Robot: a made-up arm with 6 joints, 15 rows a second.
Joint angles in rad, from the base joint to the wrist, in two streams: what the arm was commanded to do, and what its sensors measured. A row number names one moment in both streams.
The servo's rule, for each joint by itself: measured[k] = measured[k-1] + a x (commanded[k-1-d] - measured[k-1]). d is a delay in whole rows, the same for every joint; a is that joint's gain. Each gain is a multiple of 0.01, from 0.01 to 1. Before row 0 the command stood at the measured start. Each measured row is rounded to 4 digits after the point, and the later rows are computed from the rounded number. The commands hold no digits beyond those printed.
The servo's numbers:
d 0
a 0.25 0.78 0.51 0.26 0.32 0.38
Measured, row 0: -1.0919 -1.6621 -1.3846 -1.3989 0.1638 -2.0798
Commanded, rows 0 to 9: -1.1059 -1.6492 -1.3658 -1.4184 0.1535 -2.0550; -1.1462 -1.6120 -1.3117 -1.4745 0.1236 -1.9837; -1.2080 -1.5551 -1.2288 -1.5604 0.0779 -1.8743; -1.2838 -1.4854 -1.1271 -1.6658 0.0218 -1.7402; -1.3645 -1.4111 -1.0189 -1.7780 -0.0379 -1.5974; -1.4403 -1.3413 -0.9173 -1.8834 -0.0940 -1.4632; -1.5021 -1.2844 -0.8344 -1.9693 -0.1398 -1.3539; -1.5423 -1.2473 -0.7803 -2.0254 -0.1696 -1.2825; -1.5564 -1.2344 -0.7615 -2.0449 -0.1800 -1.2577; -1.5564 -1.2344 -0.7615 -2.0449 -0.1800 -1.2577
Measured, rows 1 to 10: -1.0954 -1.6520 -1.3750 -1.4040 0.1605 -2.0704; -1.1081 -1.6208 -1.3427 -1.4223 0.1487 -2.0375; -1.1331 -1.5696 -1.2846 -1.4582 0.1260 -1.9755; -1.1708 -1.5039 -1.2043 -1.5122 0.0927 -1.8861; -1.2192 -1.4315 -1.1097 -1.5813 0.0509 -1.7764; -1.2745 -1.3611 -1.0116 -1.6598 0.0045 -1.6574; -1.3314 -1.3013 -0.9212 -1.7403 -0.0417 -1.5421; -1.3841 -1.2592 -0.8493 -1.8144 -0.0826 -1.4435; -1.4272 -1.2399 -0.8045 -1.8743 -0.1138 -1.3729; -1.4595 -1.2356 -0.7826 -1.9187 -0.1350 -1.3291
